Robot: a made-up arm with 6 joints.
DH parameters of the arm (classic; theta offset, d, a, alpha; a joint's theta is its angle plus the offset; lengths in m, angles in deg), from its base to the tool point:
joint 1: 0 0.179 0 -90
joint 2: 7.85 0 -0.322 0
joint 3: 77.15 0 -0.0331 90
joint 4: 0 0.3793 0 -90
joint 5: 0 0 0 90
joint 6: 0 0.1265 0 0
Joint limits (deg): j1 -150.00..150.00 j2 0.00..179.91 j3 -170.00..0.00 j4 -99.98..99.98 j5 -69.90..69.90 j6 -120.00..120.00
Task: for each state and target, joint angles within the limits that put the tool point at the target. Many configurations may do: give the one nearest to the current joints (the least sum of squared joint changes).
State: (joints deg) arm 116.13 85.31 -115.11 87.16 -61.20 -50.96
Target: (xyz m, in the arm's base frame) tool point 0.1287 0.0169 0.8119
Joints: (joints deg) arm 121.35 40.60 -99.43 92.31 -69.90 -50.96
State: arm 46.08 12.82 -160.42 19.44 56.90 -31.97
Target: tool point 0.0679 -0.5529 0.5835
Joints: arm 98.57 0.18 -130.01 7.38 69.90 -31.97
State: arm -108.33 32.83 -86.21 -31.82 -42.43 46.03
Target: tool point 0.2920 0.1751 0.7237
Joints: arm -137.55 6.49 -80.32 -40.98 -54.93 46.03
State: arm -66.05 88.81 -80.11 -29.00 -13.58 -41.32
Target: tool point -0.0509 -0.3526 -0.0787
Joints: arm -98.24 126.16 -42.54 -28.98 -0.16 -41.32
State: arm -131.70 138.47 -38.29 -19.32 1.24 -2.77
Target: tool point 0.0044 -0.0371 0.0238
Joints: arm -124.91 112.51 -9.10 13.53 57.05 -2.77
